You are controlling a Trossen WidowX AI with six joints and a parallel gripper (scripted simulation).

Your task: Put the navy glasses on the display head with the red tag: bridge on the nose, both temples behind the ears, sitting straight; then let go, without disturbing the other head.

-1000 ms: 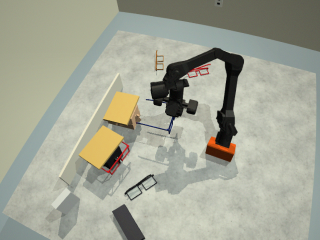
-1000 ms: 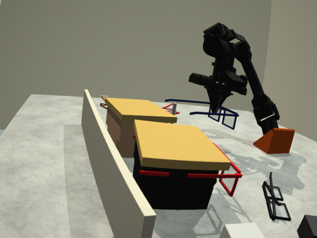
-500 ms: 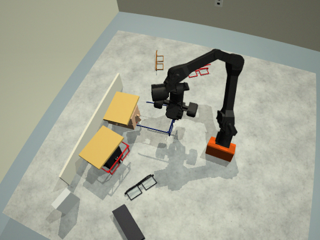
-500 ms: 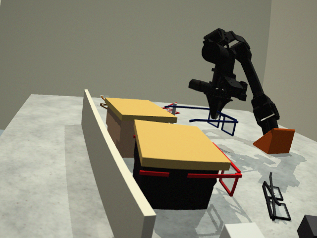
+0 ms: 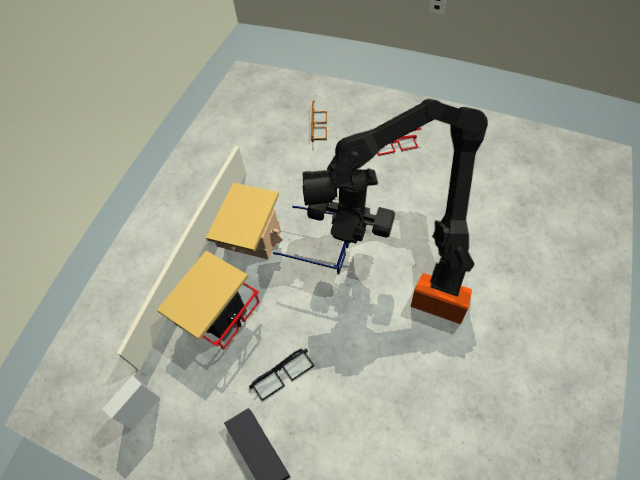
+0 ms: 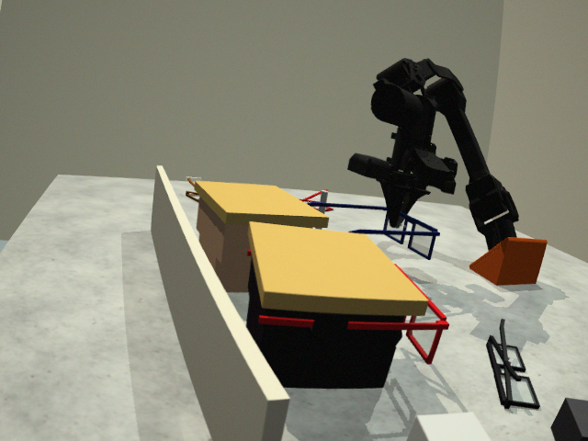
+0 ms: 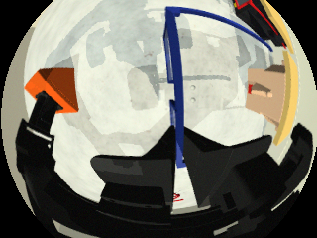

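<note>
Right now my gripper tip is 22 cm short of the tan head, 6 cm to the right of it and 1 cm above it. Also, from my gripper tip: black head: 28 cm to the left, 21 cm ahead, 1 cm below; cream board: 35 cm ahead, 17 cm to the left, 1 cm below; grey post: 15 cm to the right, 7 cm ahead, 4 cm below.
</note>
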